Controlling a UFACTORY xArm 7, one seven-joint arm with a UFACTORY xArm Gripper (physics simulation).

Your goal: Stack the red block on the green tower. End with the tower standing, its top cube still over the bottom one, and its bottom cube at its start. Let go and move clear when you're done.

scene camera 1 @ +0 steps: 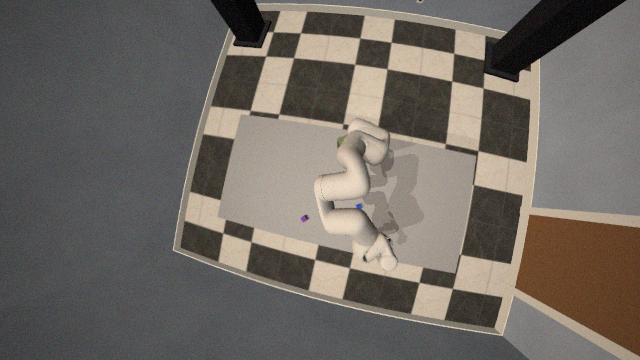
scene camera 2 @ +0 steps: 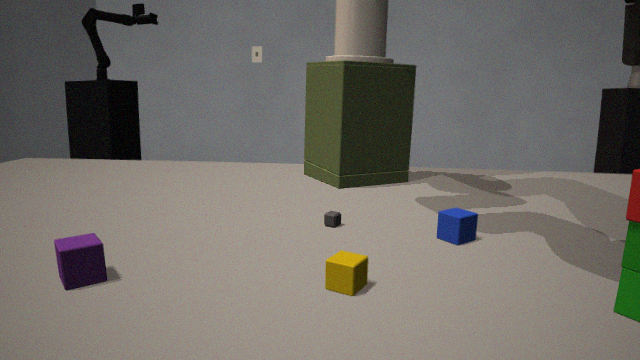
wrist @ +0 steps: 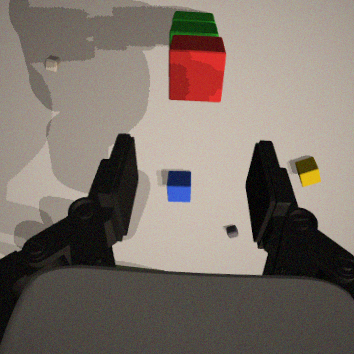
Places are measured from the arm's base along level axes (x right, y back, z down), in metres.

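Pixels of known places: gripper, fingertip midpoint: (wrist: 193, 158); arm's base at its link origin: (scene camera 2: 359, 63).
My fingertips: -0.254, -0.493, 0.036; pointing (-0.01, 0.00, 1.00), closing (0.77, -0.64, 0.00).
Observation:
For each thing: its top centre in the pictures, then the offset to it from my fingertips, as dx, dy, dz.
- red block at its top centre: (wrist: 195, 77) -0.007, -0.009, +0.072
- blue block at its top centre: (scene camera 2: 458, 212) (wrist: 178, 194) (scene camera 1: 359, 207) +0.114, +0.156, +0.151
- yellow block at its top centre: (scene camera 2: 347, 257) (wrist: 310, 178) +0.224, +0.015, +0.157
- purple block at its top centre: (scene camera 2: 77, 241) (scene camera 1: 303, 219) +0.451, -0.023, +0.148
- small dark cube at its top centre: (scene camera 2: 332, 212) (wrist: 232, 235) +0.259, +0.184, +0.167
- small pale cube at its top centre: (wrist: 49, 65) -0.109, +0.115, +0.169
The red block (scene camera 2: 634, 196) (wrist: 197, 75) sits on top of the green tower (scene camera 2: 631, 295) (wrist: 194, 26), which stands upright at the right edge of the second scene view, partly cut off there. Two green cubes show under the red block. In the wrist view the tower is beyond the fingertips, apart from them. My gripper (wrist: 193, 158) is open and empty, raised clear of the red block. The fingers do not show in the second scene view. The arm hides the tower in the first scene view.
A blue block (scene camera 1: 359, 206) (scene camera 2: 457, 226) (wrist: 179, 187), a yellow block (scene camera 2: 346, 273) (wrist: 308, 172), a purple block (scene camera 1: 304, 218) (scene camera 2: 81, 261) and a small dark cube (scene camera 2: 332, 219) (wrist: 231, 231) lie on the table. A small pale cube (wrist: 52, 63) lies left of the tower in the wrist view.

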